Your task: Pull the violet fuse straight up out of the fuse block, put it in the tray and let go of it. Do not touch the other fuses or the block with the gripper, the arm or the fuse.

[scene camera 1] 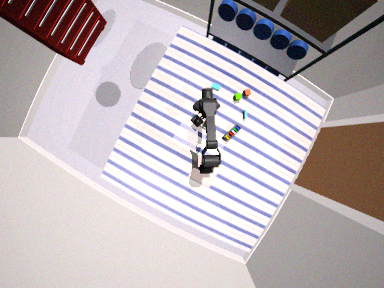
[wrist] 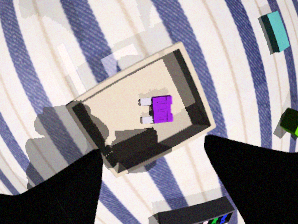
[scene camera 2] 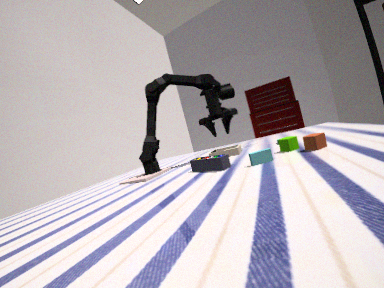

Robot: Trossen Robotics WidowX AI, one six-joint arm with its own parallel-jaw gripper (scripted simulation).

Scene:
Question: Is the gripper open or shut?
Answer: Open.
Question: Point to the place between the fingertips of the gripper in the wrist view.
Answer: At 154,149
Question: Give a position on a tray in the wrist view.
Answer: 109,115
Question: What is the gripper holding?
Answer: Nothing.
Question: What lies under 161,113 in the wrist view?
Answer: A violet fuse.

